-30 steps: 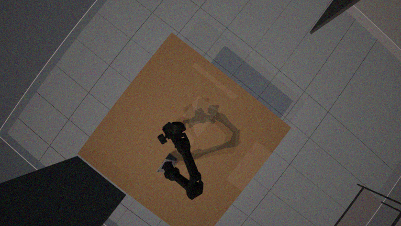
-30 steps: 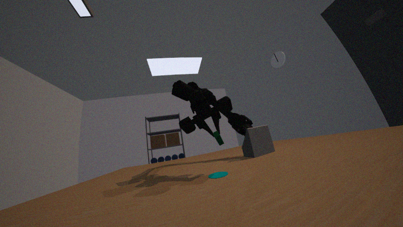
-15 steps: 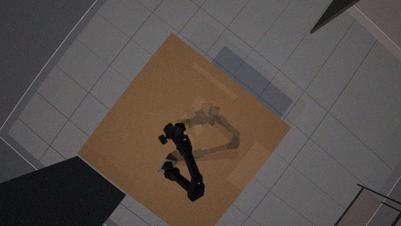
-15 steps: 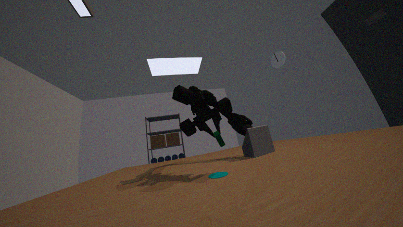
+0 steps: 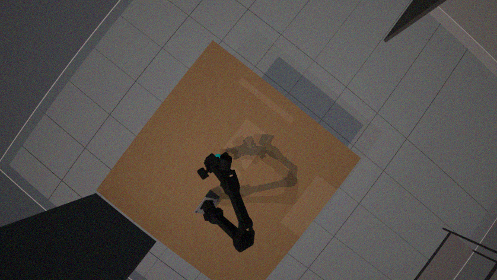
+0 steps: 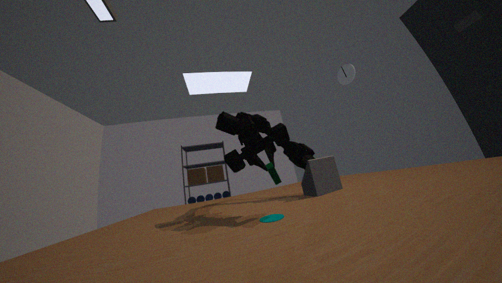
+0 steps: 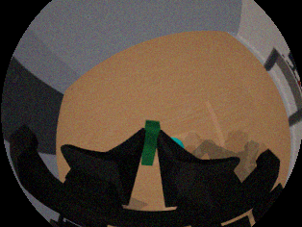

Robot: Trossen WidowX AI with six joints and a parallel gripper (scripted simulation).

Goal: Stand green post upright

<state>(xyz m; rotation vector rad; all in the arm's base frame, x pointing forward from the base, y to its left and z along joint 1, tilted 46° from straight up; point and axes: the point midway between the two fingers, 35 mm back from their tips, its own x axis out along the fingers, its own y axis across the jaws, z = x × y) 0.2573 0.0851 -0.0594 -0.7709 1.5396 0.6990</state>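
My gripper tip is now 12 cm above the cyan circle, 3 cm to the left of it and 1 cm short of it. Also, from my gripper tip: green post: 1 cm to the right, 1 cm below, 1 cm behind.
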